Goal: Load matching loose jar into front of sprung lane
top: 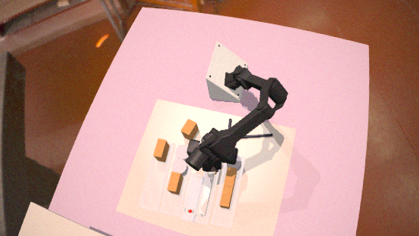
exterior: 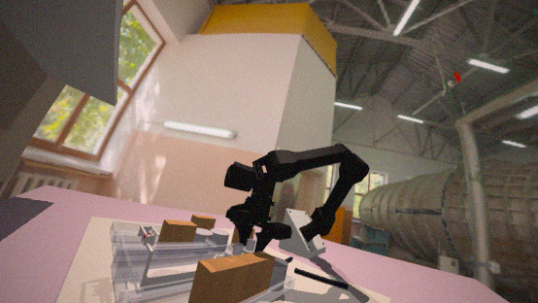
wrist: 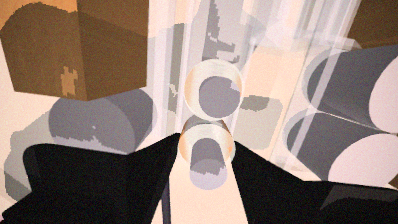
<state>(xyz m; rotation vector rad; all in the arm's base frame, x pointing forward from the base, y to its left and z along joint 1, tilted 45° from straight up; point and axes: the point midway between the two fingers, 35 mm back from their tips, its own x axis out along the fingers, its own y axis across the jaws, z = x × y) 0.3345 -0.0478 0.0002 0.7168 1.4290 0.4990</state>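
My gripper tip is now 140 mm short of the clear-walled sprung lane, 40 mm to the left of it and 10 mm above it. From my gripper tip the other things lie so: red mark (230 mm ahead, 60 mm to the right, 40 mm above).
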